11 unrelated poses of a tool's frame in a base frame.
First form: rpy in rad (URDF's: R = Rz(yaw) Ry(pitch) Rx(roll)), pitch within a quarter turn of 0, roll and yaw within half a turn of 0; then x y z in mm.
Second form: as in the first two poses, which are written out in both.
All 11 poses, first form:
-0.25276 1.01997 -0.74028 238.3 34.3 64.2
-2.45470 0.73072 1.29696 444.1 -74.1 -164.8
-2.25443 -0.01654 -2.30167 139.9 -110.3 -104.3
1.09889 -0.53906 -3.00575 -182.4 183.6 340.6
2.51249 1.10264 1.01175 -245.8 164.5 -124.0
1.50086 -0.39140 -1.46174 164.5 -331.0 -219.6
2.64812 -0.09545 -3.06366 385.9 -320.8 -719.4
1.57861 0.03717 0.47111 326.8 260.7 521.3
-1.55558 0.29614 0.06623 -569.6 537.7 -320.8
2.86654 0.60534 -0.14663 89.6 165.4 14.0
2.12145 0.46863 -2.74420 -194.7 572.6 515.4
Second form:
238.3 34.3 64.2 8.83 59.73 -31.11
444.1 -74.1 -164.8 -135.19 -76.07 80.05
139.9 -110.3 -104.3 -60.54 134.16 -64.36
-182.4 183.6 340.6 -30.91 -83.15 -130.23
-245.8 164.5 -124.0 88.39 74.95 -43.21
164.5 -331.0 -219.6 53.05 -72.70 -50.03
385.9 -320.8 -719.4 4.54 -168.37 -42.07
326.8 260.7 521.3 88.11 22.87 19.43
-569.6 537.7 -320.8 -88.94 10.47 16.18
89.6 165.4 14.0 159.40 -4.80 -51.23
-194.7 572.6 515.4 -47.07 136.76 85.38

